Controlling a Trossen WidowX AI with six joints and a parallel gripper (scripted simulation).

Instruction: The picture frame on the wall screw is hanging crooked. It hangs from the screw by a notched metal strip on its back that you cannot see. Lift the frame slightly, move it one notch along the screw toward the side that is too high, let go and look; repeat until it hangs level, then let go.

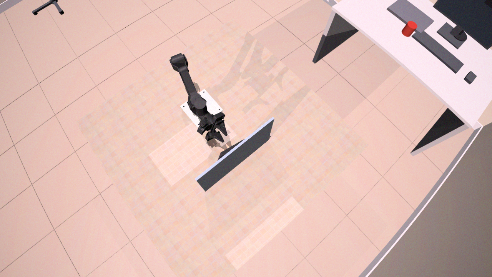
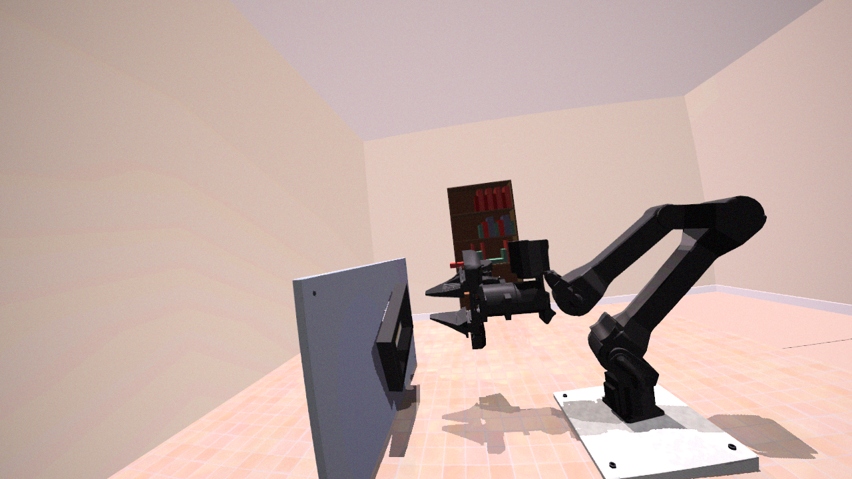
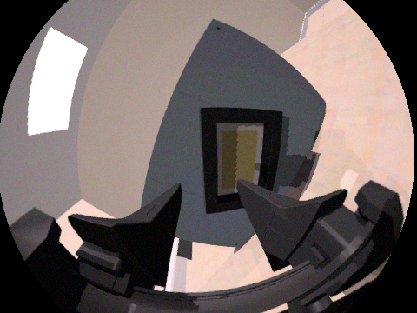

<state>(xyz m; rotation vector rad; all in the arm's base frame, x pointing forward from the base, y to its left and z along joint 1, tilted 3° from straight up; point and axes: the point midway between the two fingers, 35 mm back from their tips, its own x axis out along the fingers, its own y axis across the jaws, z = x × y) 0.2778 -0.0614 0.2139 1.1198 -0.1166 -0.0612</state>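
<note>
Now: gripper tip 70 mm short of the picture frame, 60 mm above it and 30 mm to the left of it. The rest, counted from my gripper tip: wall panel: 80 mm ahead, 60 mm below, 10 mm to the right.
</note>
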